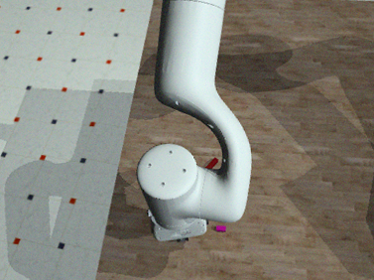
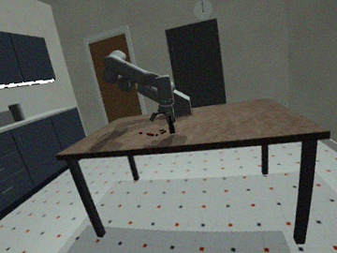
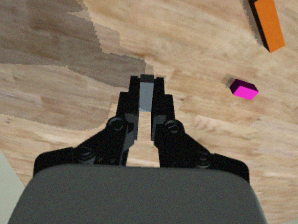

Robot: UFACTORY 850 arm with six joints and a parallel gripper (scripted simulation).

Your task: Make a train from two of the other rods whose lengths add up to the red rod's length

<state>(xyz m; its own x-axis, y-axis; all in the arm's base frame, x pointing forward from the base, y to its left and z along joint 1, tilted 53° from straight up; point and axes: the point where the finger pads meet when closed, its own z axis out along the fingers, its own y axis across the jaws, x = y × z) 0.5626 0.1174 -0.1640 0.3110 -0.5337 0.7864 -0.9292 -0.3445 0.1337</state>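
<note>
Now: hand 20 mm above the grey rod. The rest, counted from my hand: blue rod (110 mm to the right, 30 mm below, 10 mm behind); then orange rod (80 mm to the right, 50 mm behind, 30 mm below); then red rod (160 mm to the right, 30 mm below, 30 mm behind).
</note>
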